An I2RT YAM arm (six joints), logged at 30 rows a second.
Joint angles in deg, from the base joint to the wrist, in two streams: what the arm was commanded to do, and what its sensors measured. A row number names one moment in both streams.
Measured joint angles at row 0: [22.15, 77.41, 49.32, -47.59, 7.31, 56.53]
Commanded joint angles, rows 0 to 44: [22.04, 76.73, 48.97, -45.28, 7.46, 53.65]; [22.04, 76.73, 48.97, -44.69, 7.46, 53.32]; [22.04, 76.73, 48.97, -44.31, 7.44, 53.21]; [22.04, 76.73, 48.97, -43.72, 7.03, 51.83]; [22.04, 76.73, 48.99, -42.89, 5.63, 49.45]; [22.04, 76.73, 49.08, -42.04, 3.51, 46.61]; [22.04, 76.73, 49.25, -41.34, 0.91, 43.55]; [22.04, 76.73, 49.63, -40.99, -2.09, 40.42]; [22.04, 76.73, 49.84, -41.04, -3.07, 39.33]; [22.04, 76.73, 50.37, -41.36, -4.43, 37.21]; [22.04, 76.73, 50.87, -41.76, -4.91, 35.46]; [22.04, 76.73, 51.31, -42.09, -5.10, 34.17]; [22.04, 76.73, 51.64, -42.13, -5.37, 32.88]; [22.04, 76.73, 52.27, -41.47, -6.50, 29.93]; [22.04, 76.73, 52.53, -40.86, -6.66, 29.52]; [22.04, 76.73, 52.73, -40.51, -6.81, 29.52]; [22.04, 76.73, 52.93, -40.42, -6.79, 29.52]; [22.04, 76.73, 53.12, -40.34, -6.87, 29.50]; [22.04, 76.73, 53.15, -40.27, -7.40, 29.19]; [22.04, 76.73, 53.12, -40.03, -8.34, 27.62]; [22.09, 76.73, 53.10, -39.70, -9.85, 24.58]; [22.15, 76.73, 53.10, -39.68, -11.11, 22.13]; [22.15, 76.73, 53.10, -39.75, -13.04, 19.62]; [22.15, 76.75, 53.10, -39.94, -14.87, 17.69]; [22.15, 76.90, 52.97, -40.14, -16.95, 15.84]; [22.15, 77.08, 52.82, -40.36, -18.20, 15.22]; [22.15, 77.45, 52.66, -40.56, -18.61, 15.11]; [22.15, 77.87, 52.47, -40.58, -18.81, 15.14]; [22.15, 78.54, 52.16, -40.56, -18.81, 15.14]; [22.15, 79.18, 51.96, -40.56, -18.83, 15.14]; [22.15, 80.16, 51.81, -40.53, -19.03, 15.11]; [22.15, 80.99, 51.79, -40.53, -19.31, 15.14]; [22.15, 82.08, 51.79, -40.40, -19.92, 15.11]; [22.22, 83.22, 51.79, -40.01, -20.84, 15.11]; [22.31, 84.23, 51.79, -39.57, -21.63, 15.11]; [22.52, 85.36, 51.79, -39.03, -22.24, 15.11]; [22.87, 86.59, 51.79, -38.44, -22.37, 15.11]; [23.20, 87.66, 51.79, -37.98, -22.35, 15.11]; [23.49, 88.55, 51.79, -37.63, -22.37, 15.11]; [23.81, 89.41, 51.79, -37.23, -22.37, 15.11]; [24.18, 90.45, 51.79, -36.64, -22.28, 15.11]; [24.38, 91.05, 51.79, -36.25, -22.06, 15.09]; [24.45, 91.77, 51.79, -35.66, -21.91, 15.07]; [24.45, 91.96, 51.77, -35.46, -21.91, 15.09]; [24.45, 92.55, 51.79, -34.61, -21.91, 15.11]
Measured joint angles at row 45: [24.14, 91.39, 51.64, -35.97, -20.84, 16.43]
